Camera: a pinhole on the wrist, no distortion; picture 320 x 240 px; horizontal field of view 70.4 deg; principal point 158.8 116.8 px. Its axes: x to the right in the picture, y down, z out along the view. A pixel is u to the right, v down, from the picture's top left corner.
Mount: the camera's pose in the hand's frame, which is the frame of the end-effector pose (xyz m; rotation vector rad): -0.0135 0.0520 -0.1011 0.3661 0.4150 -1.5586
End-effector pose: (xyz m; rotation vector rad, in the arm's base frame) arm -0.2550 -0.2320 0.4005 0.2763 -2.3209 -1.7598
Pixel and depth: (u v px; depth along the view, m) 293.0 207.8 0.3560
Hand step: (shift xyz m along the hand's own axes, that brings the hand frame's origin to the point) 0.1315 -0.3050 0.1064
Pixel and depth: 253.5 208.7 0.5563
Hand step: 0.2182 -0.4207 0.2692
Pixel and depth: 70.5 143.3 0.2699
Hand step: 0.0277 0.0152 0.1850
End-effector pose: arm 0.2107 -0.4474 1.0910 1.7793 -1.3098 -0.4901
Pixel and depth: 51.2 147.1 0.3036
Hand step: 0.0387 0.0333 0.2328
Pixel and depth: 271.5 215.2 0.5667
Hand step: 0.2374 -0.4693 0.2541
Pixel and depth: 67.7 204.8 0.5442
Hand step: 0.2172 -0.0184 0.4737
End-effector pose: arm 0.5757 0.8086 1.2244 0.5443 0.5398 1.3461
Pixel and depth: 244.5 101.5 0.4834
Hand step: -0.0399 -0.3385 0.2379
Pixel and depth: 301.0 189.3 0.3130
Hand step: 0.0881 -0.2712 0.0770
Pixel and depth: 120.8 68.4 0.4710
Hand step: -0.1002 -0.1017 0.3539
